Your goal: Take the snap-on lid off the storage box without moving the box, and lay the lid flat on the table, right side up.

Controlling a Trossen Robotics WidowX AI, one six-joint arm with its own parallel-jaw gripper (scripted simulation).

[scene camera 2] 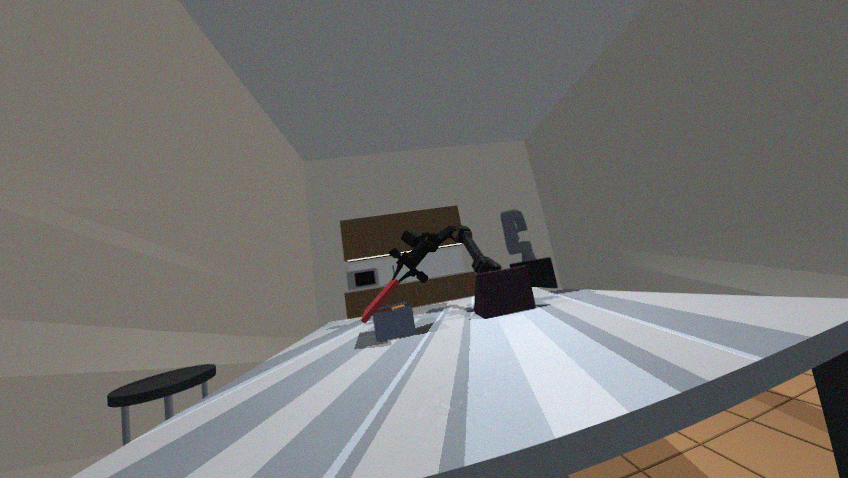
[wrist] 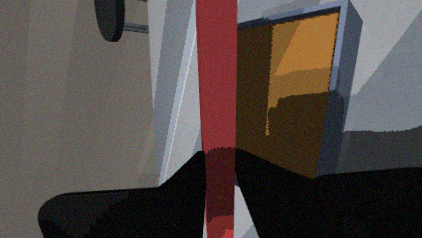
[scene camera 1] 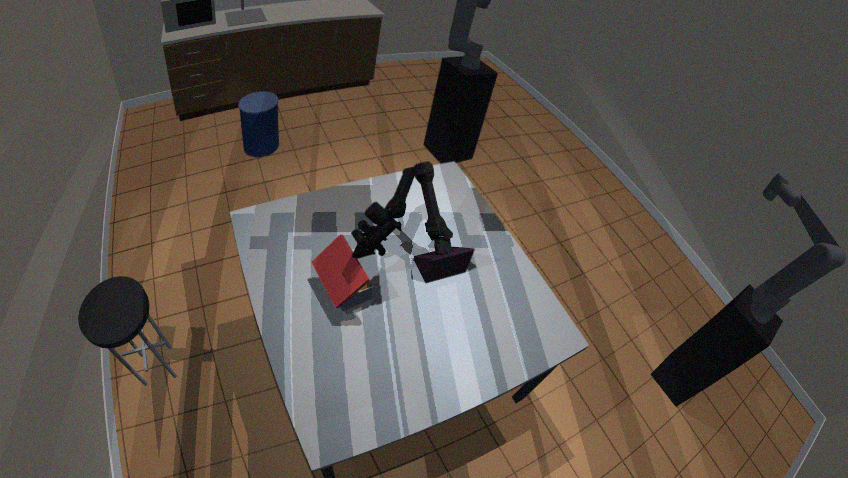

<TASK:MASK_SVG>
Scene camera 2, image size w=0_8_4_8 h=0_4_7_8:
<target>storage box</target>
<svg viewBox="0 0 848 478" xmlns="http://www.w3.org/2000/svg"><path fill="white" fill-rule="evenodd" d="M412 307L406 303L379 306L373 315L376 341L416 333Z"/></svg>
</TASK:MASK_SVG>
